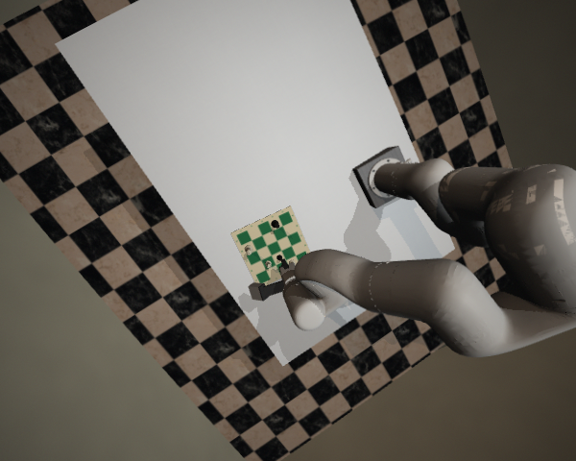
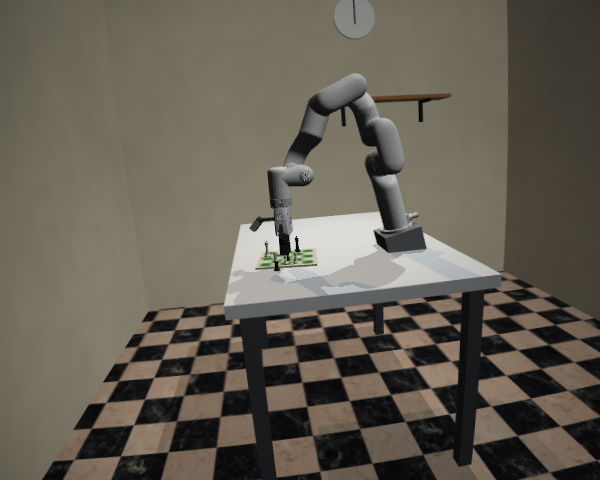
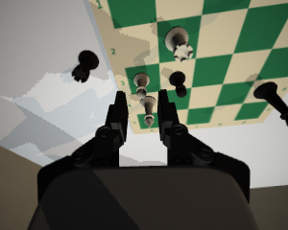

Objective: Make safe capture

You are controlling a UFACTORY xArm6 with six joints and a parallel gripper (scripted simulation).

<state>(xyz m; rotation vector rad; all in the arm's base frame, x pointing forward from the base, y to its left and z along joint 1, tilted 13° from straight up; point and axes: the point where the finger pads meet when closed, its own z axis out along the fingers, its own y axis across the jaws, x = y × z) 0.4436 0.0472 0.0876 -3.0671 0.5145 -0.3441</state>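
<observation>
The white pawn lies 40 mm below my hand. Round my hand: white piece: 50 mm ahead, 130 mm to the right, 30 mm below; green-and-cream chessboard: 20 mm behind, 80 mm to the right, 60 mm below; black pawn: 10 mm behind, 40 mm to the right, 40 mm below.
</observation>
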